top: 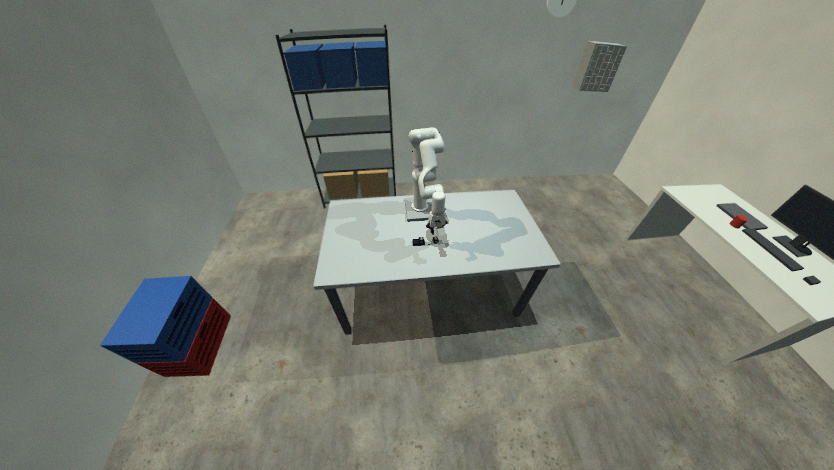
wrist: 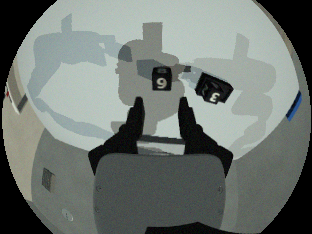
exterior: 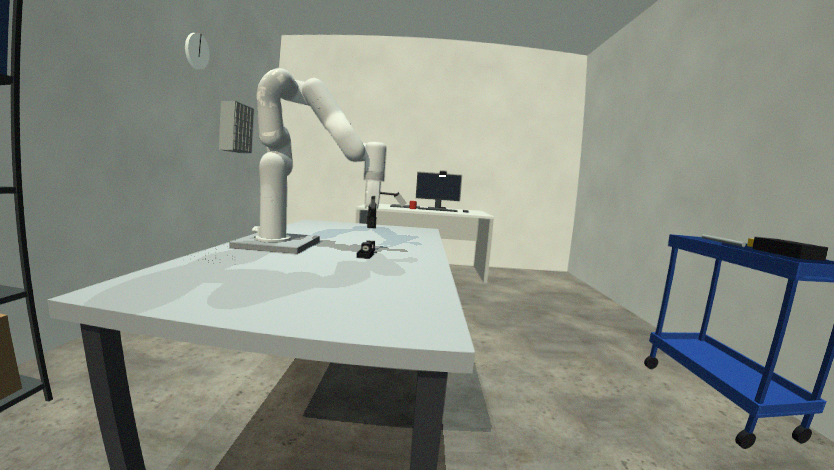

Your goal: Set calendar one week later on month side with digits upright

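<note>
My hand is 9 cm above the cube.
</note>
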